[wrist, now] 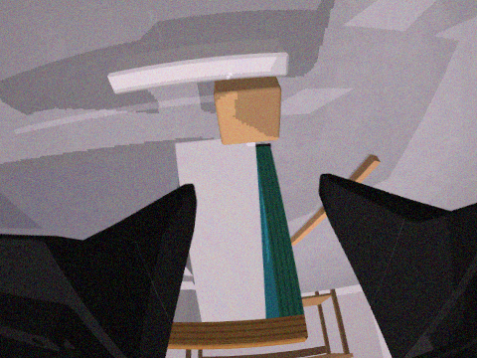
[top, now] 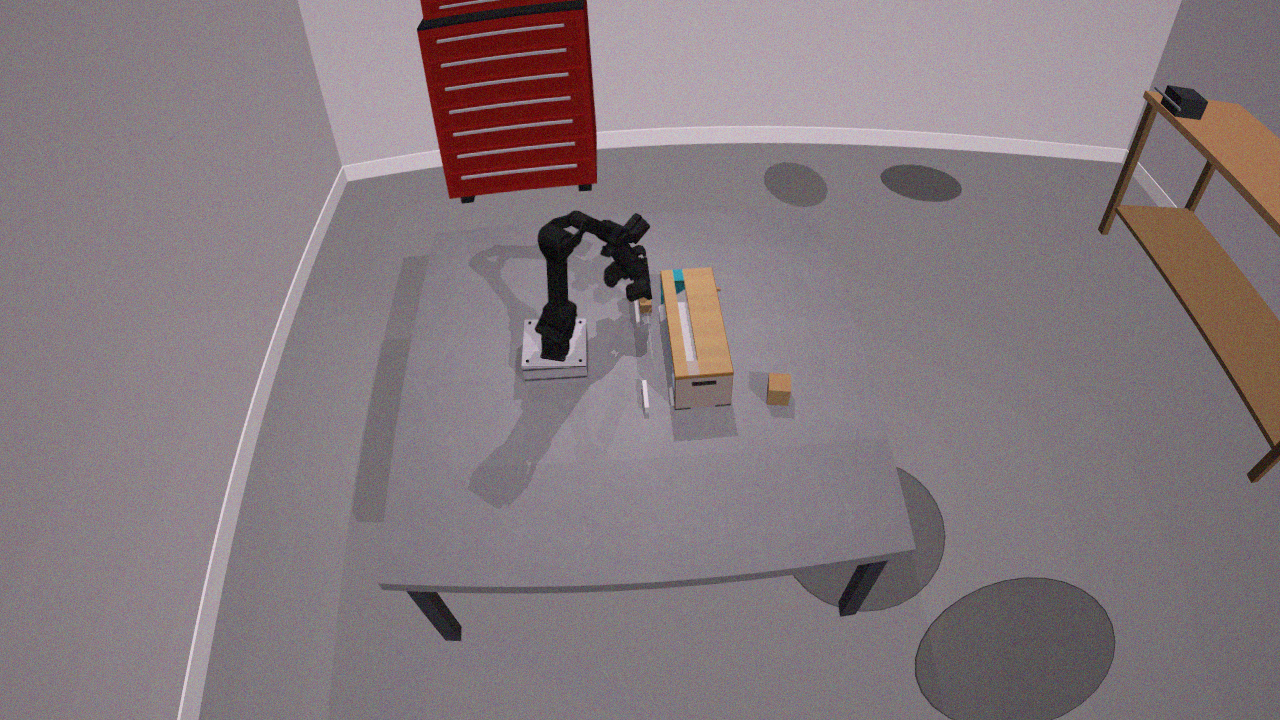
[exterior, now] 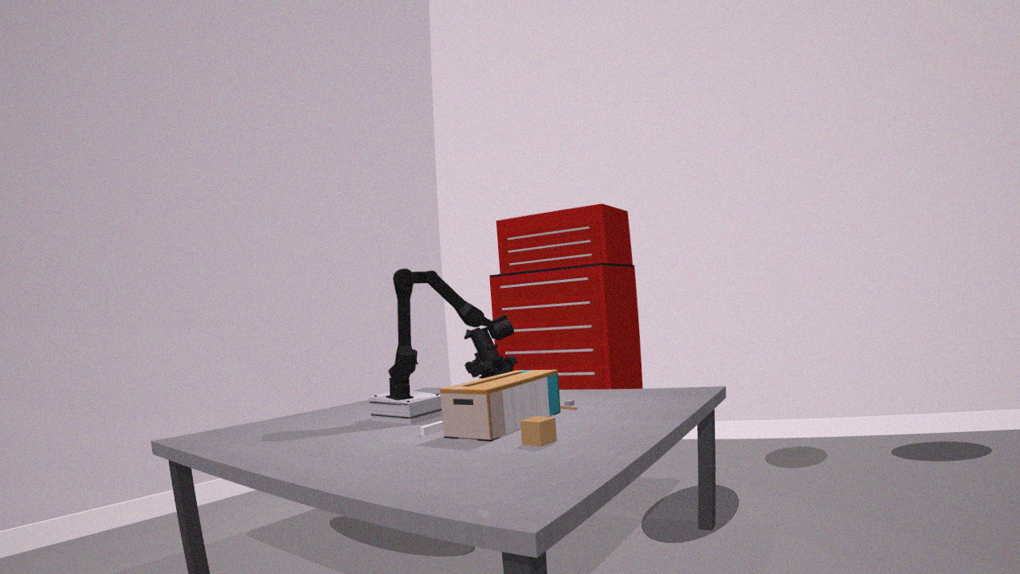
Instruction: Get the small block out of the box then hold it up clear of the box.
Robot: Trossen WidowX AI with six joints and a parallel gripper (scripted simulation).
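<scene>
My gripper tip is 1 cm past the tan block and 5 cm above it. The rest, counted from my gripper tip: long tan-topped box (10 cm ahead, 16 cm to the right); then thin tan stick (11 cm ahead, 11 cm to the left, 6 cm below).
</scene>
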